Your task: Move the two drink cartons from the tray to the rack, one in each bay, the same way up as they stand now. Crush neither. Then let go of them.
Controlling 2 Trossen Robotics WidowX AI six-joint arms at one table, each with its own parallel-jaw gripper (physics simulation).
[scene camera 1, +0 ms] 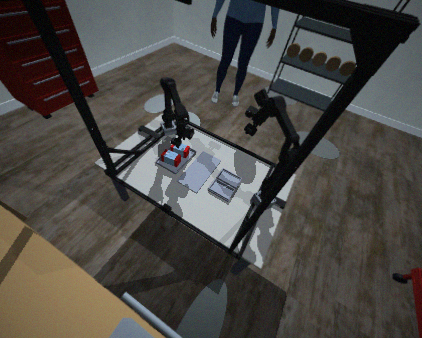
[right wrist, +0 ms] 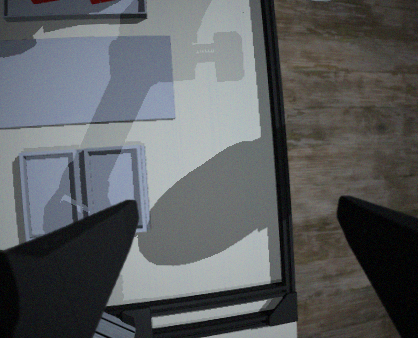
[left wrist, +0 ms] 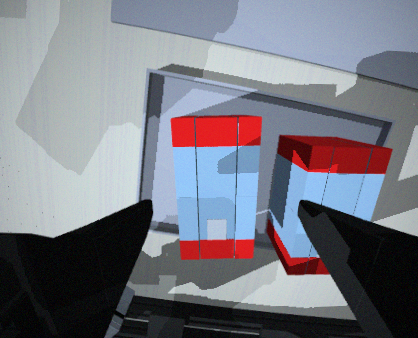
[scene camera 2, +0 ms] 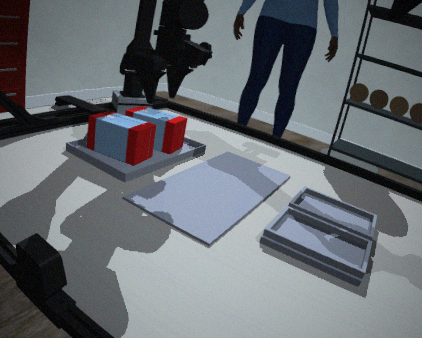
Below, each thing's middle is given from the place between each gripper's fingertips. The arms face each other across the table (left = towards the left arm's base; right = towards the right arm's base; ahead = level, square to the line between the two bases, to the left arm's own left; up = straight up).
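The flat grey mat (scene camera 2: 204, 201) is 37 cm below my right hand, 22 cm behind it and 15 cm to the left of it.
Relative to my left hand, the mat is 100 mm below it and 200 mm to the right of it.
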